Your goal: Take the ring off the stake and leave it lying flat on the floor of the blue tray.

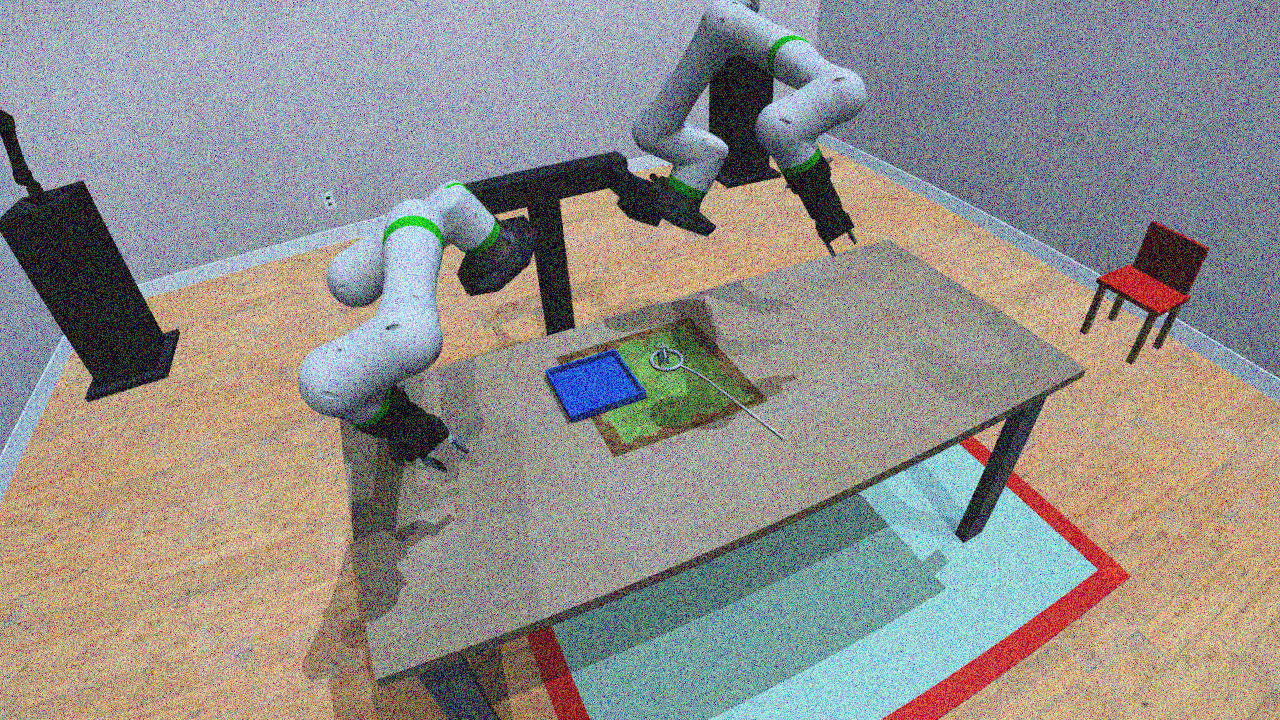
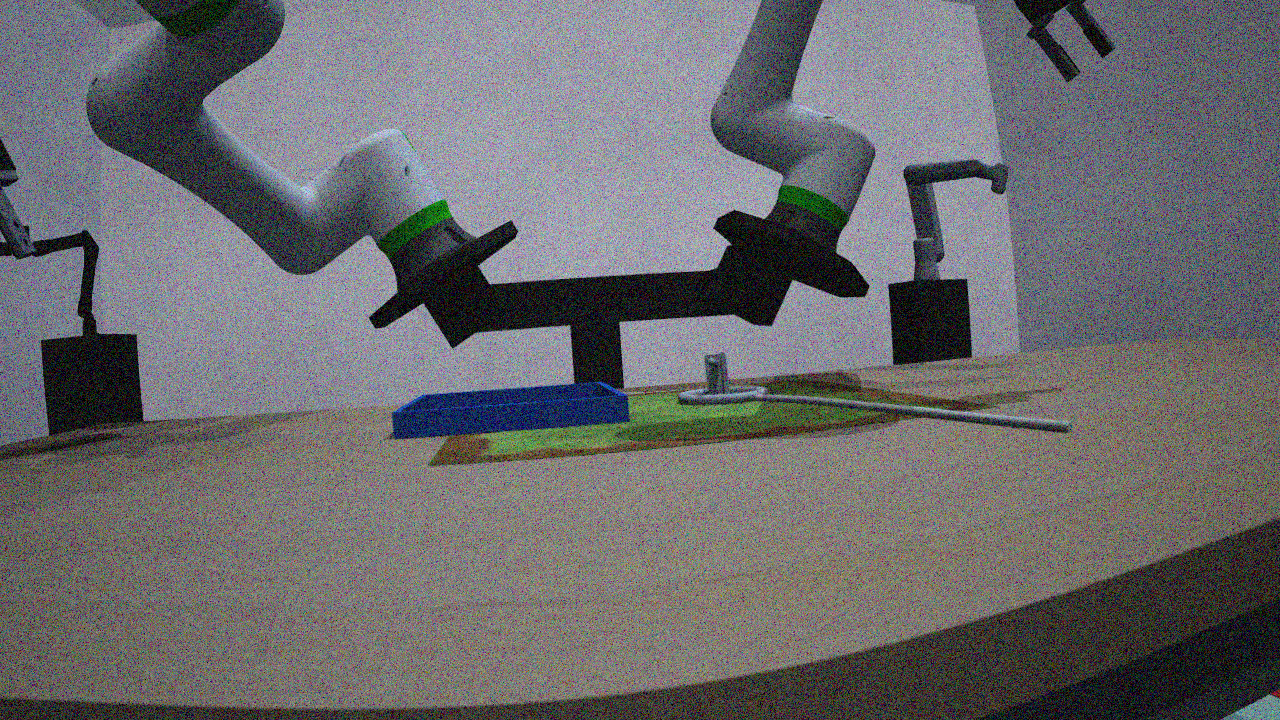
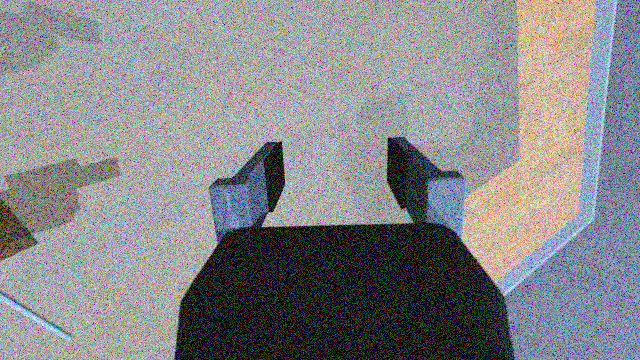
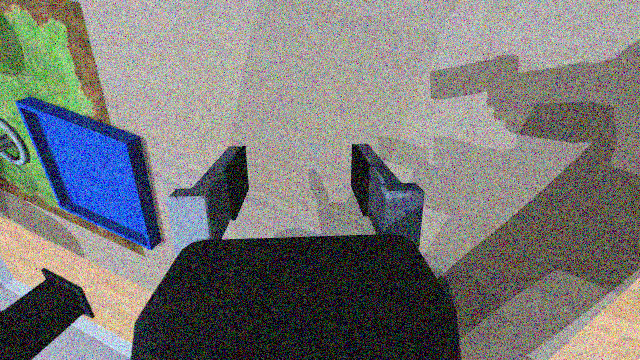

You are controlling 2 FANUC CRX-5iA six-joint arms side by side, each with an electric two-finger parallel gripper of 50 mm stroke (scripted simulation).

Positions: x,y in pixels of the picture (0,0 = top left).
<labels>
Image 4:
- my right gripper: 299,167
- blue tray: 89,176
</labels>
